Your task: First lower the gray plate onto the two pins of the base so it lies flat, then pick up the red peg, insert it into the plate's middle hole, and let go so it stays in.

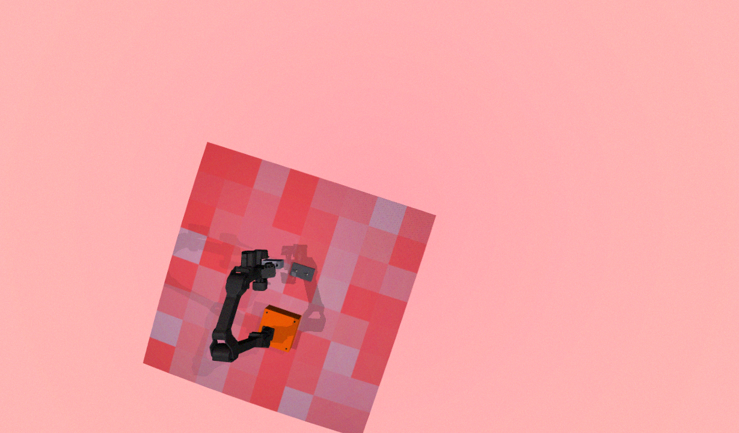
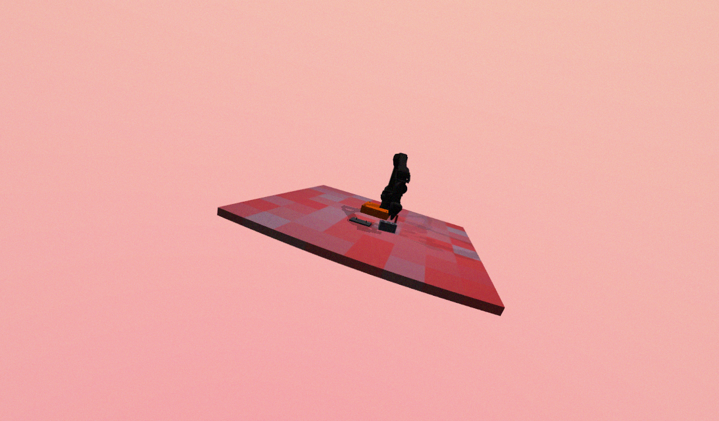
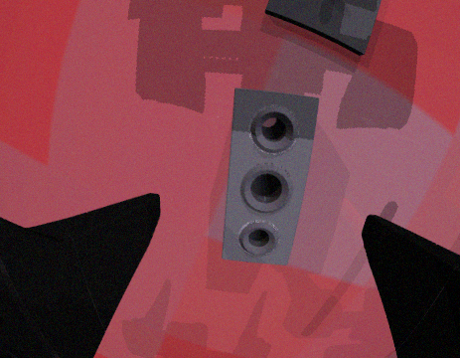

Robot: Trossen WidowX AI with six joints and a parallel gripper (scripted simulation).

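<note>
My gripper tip is now 40 mm above the gray plate. Round my gripper tip: base 160 mm to the right, 70 mm below, 10 mm behind; red peg 120 mm behind, 40 mm to the left, 40 mm below.
</note>
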